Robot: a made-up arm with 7 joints. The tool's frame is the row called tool.
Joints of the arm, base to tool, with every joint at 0 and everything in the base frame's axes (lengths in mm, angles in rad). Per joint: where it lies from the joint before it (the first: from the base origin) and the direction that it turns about. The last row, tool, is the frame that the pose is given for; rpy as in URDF.
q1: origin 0 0 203.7 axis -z
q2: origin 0 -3.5 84.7 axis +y
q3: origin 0 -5.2 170.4 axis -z
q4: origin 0 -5.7 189 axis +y
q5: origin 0 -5.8 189.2 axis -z
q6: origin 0 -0.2 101.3 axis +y
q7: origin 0 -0.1 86.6 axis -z
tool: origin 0 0 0 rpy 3.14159 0 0
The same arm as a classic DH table. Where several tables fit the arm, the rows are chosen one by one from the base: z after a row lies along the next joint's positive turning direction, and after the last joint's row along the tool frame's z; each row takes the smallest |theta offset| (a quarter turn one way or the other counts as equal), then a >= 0, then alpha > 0; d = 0 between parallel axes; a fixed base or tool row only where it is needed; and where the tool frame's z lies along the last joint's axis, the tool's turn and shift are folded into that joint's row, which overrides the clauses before.
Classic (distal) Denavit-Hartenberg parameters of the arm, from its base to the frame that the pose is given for. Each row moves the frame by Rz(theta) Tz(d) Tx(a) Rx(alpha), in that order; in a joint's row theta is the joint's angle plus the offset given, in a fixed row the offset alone. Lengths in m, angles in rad.
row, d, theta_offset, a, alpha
base (fixed), 0, 0, 0, 3.1416
q1, -0.2884, 0, 0, 1.5708
q2, -0.0087, 0, 0, -1.5708
q3, -0.3594, 0, 0, 1.5708
q4, -0.0115, 0, 0, -1.5708
q5, -0.2905, 0, 0, 1.5708
q6, -0.0003, 0, 0, -1.5708
q7, -0.0866, 0, 0, 0

